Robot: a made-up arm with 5 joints. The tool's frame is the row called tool. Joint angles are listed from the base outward. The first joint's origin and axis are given. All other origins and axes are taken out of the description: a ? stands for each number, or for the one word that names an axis. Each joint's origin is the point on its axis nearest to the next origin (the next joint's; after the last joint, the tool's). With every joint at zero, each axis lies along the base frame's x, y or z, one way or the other. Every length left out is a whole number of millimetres.
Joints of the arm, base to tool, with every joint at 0 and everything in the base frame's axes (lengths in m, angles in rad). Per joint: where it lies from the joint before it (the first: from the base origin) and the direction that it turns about. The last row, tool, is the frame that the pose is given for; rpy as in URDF.
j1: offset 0.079 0.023 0.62 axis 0 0 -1
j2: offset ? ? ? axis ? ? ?
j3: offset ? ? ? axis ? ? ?
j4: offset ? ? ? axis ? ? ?
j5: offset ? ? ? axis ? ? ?
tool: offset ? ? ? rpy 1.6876 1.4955 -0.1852
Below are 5 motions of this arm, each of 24 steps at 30 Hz.
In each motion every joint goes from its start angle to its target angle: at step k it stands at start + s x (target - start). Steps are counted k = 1, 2, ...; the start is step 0. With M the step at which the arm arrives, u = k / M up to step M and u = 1 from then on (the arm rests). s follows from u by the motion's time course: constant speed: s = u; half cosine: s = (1 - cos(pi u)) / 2; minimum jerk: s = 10 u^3 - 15 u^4 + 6 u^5.
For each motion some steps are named. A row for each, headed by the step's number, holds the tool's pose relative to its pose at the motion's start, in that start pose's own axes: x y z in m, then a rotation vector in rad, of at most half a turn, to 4 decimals.
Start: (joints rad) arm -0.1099 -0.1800 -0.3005 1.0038 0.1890
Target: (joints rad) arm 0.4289 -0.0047 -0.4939 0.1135 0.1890
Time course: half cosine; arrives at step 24
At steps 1, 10, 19, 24:
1: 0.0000 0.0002 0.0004 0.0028 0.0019 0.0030
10: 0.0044 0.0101 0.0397 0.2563 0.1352 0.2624
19: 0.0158 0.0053 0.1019 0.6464 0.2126 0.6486
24: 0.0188 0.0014 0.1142 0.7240 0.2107 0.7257

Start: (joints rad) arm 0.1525 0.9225 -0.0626 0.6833 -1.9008
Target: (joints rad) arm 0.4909 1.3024 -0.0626 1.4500 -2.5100
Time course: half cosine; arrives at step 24
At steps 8, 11, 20, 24:
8: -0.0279 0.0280 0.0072 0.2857 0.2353 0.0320
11: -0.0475 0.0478 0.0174 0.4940 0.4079 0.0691
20: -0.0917 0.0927 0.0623 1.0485 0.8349 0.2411
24: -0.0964 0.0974 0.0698 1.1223 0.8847 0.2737

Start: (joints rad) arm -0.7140 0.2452 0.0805 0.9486 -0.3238
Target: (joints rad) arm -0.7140 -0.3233 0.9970 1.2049 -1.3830
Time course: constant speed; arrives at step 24
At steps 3, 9, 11, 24:
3: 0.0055 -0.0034 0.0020 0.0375 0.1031 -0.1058
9: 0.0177 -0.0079 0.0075 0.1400 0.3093 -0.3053
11: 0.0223 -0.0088 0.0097 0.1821 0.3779 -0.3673
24: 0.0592 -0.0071 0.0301 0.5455 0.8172 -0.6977

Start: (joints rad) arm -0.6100 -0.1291 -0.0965 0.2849 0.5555
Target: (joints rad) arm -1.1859 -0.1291 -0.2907 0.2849 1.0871
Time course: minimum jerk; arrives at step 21
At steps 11, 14, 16, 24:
11: -0.0447 0.0020 -0.0497 -0.1899 -0.1779 0.3549
14: -0.0662 -0.0031 -0.0708 -0.2488 -0.2409 0.5260
16: -0.0767 -0.0070 -0.0804 -0.2709 -0.2670 0.6101
24: -0.0849 -0.0106 -0.0876 -0.2852 -0.2852 0.6755

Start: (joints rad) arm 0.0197 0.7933 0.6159 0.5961 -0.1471
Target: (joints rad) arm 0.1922 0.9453 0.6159 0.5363 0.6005
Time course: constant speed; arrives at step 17
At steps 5, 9, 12, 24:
5: 0.0095 0.0091 0.0086 -0.0342 -0.1725 0.0249
9: 0.0171 0.0164 0.0155 -0.0668 -0.3094 0.0481
12: 0.0227 0.0218 0.0207 -0.0940 -0.4113 0.0679
24: 0.0320 0.0310 0.0291 -0.1444 -0.5793 0.1061

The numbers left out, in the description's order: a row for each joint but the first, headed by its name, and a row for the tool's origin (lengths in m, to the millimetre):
j2: xyz 0.044 -0.081 0, axis 0 1 0
j3: xyz 0.052 0 0.096, axis 0 1 0
j4: xyz 0.113 0 -0.012, axis 0 1 0
j5: xyz 0.027 0 -0.001, axis -1 0 0
tool: xyz 0 0.024 -0.017

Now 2 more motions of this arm.
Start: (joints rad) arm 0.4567 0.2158 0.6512 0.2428 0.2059
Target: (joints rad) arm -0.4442 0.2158 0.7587 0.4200 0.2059
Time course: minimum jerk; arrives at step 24
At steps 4, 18, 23, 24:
4: -0.0021 -0.0008 -0.0051 -0.0180 -0.0282 0.0017
18: -0.0093 -0.0451 -0.1231 -0.3669 -0.7594 0.0509
23: -0.0049 -0.0528 -0.1347 -0.3965 -0.8516 0.0595
24: -0.0049 -0.0529 -0.1347 -0.3967 -0.8522 0.0596

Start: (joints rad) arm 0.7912 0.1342 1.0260 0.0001 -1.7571
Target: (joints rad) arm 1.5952 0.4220 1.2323 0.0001 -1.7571
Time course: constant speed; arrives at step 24
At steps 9, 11, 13, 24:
9: -0.0522 0.0145 0.0349 0.1857 0.2985 0.0373
11: -0.0616 0.0170 0.0449 0.2276 0.3651 0.0379
13: -0.0701 0.0192 0.0556 0.2694 0.4316 0.0358
24: -0.0983 0.0275 0.1214 0.4954 0.7944 -0.0276

